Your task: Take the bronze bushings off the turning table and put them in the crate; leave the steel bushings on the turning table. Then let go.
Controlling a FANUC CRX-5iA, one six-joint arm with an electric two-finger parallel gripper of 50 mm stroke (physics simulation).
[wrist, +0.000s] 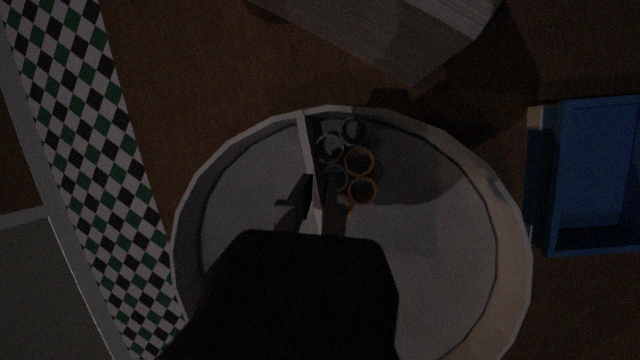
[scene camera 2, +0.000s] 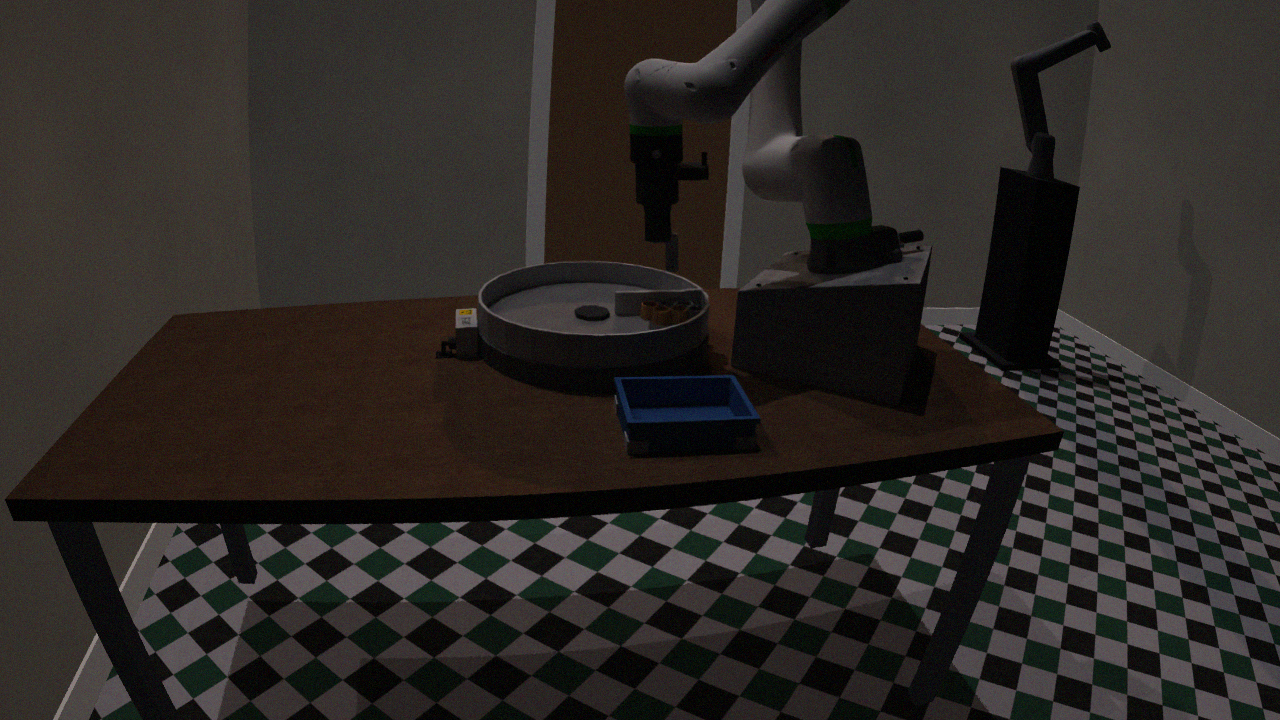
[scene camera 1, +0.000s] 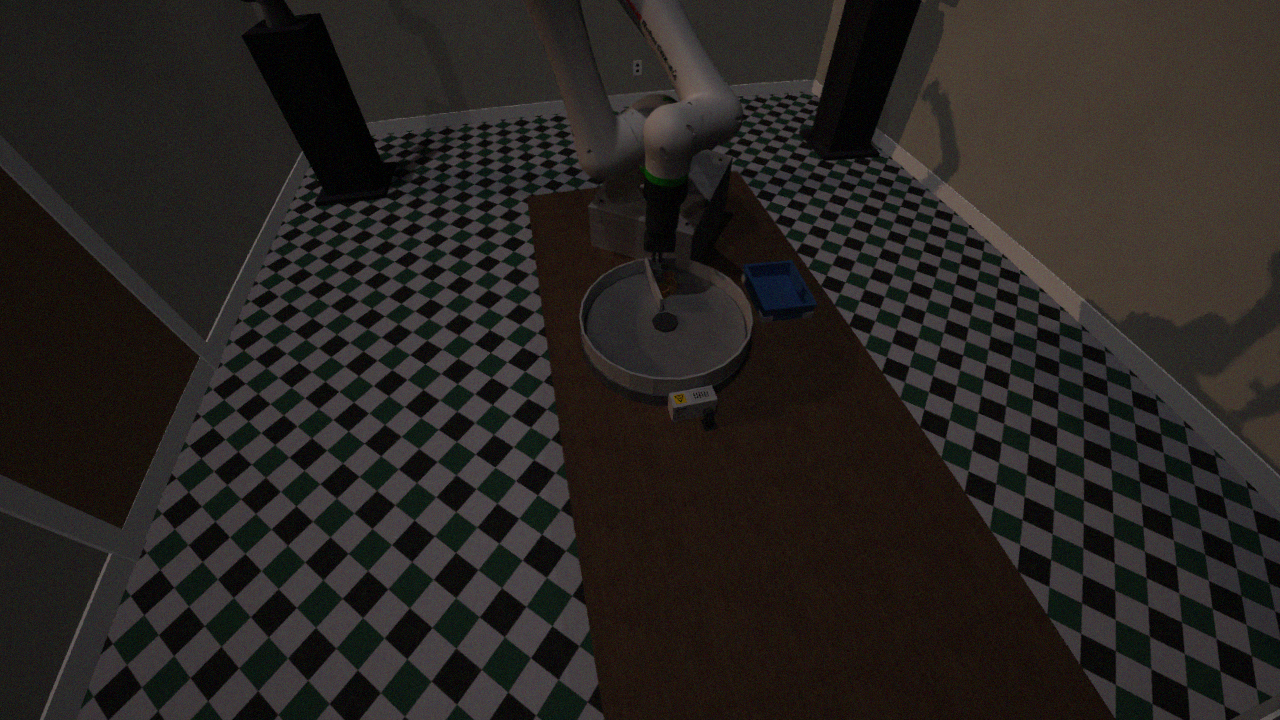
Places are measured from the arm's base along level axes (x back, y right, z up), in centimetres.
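Where they show: gripper, fingertip midpoint: (wrist: 318, 187) (scene camera 2: 671, 269) (scene camera 1: 656, 259); arm's base at its link origin: (scene camera 2: 845, 265).
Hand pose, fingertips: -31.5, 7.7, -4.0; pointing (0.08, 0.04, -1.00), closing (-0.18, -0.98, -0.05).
Note:
Each offset is from my fingertips to the top centre of the thing, as dx, dy, dz.
The round turning table @[-14.2, +0.5, -8.0] (scene camera 1: 626, 349) (scene camera 2: 537, 308) (wrist: 425, 270) has a raised rim. Beside its divider wall stand the bushings in a cluster. Two bronze bushings @[+0.9, -3.6, -6.3] (wrist: 345, 161) @[-2.2, -3.7, -6.3] (wrist: 362, 177) show as orange rings in the wrist view; a bit of another bronze bushing @[-3.9, -0.9, -6.3] (wrist: 350, 211) shows beside the right finger. Three grey steel bushings stand against them on the divider side. The blue crate @[-4.7, -33.6, -9.1] (scene camera 1: 787, 311) (scene camera 2: 689, 421) (wrist: 554, 205) shows no bushing inside. My gripper (scene camera 1: 657, 259) (scene camera 2: 671, 266) (wrist: 318, 187) hangs above the divider, narrowly open, with nothing between its fingers.
A small white box @[-37.6, -0.8, -8.3] (scene camera 1: 693, 404) (scene camera 2: 466, 333) with a yellow label stands at the turning table's outer side. The divider wall (scene camera 1: 654, 284) (scene camera 2: 631, 301) (wrist: 303, 132) runs inward from the rim. The robot's grey base (scene camera 2: 823, 331) (wrist: 390, 45) stands close behind the turning table.

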